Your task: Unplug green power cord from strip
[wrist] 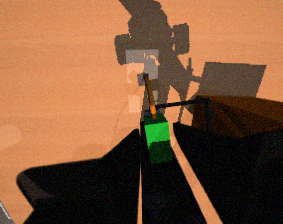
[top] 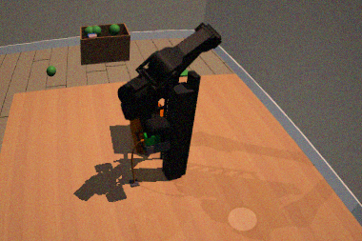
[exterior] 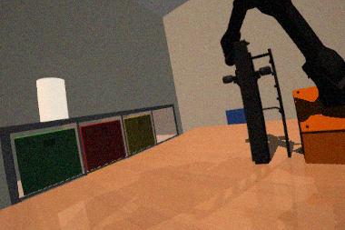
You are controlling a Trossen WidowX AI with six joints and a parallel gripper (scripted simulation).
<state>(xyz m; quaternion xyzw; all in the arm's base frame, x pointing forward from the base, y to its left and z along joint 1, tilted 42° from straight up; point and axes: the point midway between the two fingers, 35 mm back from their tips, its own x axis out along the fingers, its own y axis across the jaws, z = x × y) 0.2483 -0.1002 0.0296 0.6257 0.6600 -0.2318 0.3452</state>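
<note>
My gripper tip is now 40 mm to the right of the green plug, 10 mm past it and 10 mm above it.
</note>
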